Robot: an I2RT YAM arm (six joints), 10 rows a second.
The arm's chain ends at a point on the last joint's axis. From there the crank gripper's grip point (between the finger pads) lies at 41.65 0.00 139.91 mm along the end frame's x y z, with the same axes.
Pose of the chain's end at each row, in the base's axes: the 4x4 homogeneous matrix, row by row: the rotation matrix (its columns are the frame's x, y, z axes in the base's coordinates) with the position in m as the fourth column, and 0 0 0 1 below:
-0.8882 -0.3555 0.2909 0.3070; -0.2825 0.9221 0.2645 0.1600; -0.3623 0.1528 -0.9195 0.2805; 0 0 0 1
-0.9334 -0.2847 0.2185 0.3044; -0.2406 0.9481 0.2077 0.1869; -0.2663 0.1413 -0.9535 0.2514; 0 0 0 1
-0.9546 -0.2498 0.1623 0.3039; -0.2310 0.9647 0.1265 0.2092; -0.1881 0.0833 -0.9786 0.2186; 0 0 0 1
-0.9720 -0.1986 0.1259 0.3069; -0.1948 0.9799 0.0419 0.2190; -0.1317 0.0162 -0.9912 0.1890; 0 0 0 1
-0.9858 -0.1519 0.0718 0.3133; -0.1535 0.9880 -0.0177 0.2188; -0.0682 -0.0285 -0.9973 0.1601; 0 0 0 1
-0.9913 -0.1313 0.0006 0.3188; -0.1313 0.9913 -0.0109 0.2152; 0.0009 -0.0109 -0.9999 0.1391; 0 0 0 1
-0.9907 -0.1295 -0.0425 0.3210; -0.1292 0.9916 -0.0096 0.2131; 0.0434 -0.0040 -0.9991 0.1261; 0 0 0 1
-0.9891 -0.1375 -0.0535 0.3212; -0.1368 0.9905 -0.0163 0.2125; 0.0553 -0.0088 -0.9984 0.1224; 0 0 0 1
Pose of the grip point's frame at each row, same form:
-0.8882 -0.3555 0.2909 0.3107; -0.2825 0.9221 0.2645 0.1852; -0.3623 0.1528 -0.9195 0.1368; 0 0 0 1
-0.9334 -0.2847 0.2185 0.2961; -0.2406 0.9481 0.2077 0.2059; -0.2663 0.1413 -0.9535 0.1069; 0 0 0 1
-0.9546 -0.2498 0.1623 0.2868; -0.2310 0.9647 0.1265 0.2173; -0.1881 0.0833 -0.9786 0.0738; 0 0 0 1
-0.9720 -0.1986 0.1259 0.2840; -0.1948 0.9799 0.0419 0.2167; -0.1317 0.0162 -0.9912 0.0448; 0 0 0 1
-0.9858 -0.1519 0.0718 0.2823; -0.1535 0.9880 -0.0177 0.2099; -0.0682 -0.0285 -0.9973 0.0177; 0 0 0 1
-0.9913 -0.1313 0.0006 0.2776; -0.1313 0.9913 -0.0109 0.2082; 0.0009 -0.0109 -0.9999 -0.0008; 0 0 0 1
-0.9907 -0.1295 -0.0425 0.2738; -0.1292 0.9916 -0.0096 0.2064; 0.0434 -0.0040 -0.9991 -0.0119; 0 0 0 1
-0.9891 -0.1375 -0.0535 0.2725; -0.1368 0.9905 -0.0163 0.2045; 0.0553 -0.0088 -0.9984 -0.0150; 0 0 0 1

